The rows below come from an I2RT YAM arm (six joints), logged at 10 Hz.
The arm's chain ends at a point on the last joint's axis. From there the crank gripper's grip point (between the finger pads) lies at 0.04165 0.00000 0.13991 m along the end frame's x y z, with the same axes.
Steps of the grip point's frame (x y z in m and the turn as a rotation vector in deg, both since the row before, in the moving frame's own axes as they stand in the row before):
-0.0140, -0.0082, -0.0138, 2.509, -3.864, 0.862
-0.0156, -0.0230, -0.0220, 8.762, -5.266, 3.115
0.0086, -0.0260, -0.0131, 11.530, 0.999, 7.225
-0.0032, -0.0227, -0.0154, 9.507, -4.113, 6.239
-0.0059, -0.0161, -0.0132, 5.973, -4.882, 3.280
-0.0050, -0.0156, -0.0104, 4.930, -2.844, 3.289
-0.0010, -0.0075, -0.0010, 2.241, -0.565, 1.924
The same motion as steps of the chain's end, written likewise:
-0.0045, -0.0026, -0.0162, 2.509, -3.864, 0.862
-0.0032, -0.0033, -0.0238, 8.762, -5.266, 3.115
0.0048, -0.0035, -0.0101, 11.530, 0.999, 7.225
0.0059, -0.0034, -0.0165, 9.507, -4.113, 6.239
0.0058, -0.0034, -0.0156, 5.973, -4.882, 3.280
0.0017, -0.0057, -0.0119, 4.930, -2.844, 3.289
0.0003, -0.0034, -0.0013, 2.241, -0.565, 1.924

